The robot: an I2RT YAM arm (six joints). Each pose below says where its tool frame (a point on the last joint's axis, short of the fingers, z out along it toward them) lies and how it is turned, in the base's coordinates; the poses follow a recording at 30 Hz.
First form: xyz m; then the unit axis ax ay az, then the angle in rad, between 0 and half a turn.
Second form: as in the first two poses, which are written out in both.
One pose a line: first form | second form
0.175 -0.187 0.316 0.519 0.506 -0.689 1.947 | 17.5 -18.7 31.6 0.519 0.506 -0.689 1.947
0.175 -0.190 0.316 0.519 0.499 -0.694 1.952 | 17.5 -19.0 31.6 0.519 0.499 -0.694 1.952
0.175 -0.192 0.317 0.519 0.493 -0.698 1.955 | 17.5 -19.2 31.7 0.519 0.493 -0.698 1.955
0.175 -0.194 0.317 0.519 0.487 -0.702 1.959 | 17.5 -19.4 31.7 0.519 0.487 -0.702 1.959
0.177 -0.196 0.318 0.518 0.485 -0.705 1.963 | 17.7 -19.6 31.8 0.518 0.485 -0.705 1.963
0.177 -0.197 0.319 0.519 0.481 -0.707 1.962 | 17.7 -19.7 31.9 0.519 0.481 -0.707 1.962
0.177 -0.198 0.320 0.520 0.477 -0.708 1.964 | 17.7 -19.8 32.0 0.520 0.477 -0.708 1.964
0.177 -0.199 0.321 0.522 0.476 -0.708 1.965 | 17.7 -19.9 32.1 0.522 0.476 -0.708 1.965
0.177 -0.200 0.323 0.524 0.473 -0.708 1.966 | 17.7 -20.0 32.3 0.524 0.473 -0.708 1.966
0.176 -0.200 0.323 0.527 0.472 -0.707 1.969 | 17.6 -20.0 32.3 0.527 0.472 -0.707 1.969
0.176 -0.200 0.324 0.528 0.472 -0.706 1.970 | 17.6 -20.0 32.4 0.528 0.472 -0.706 1.970
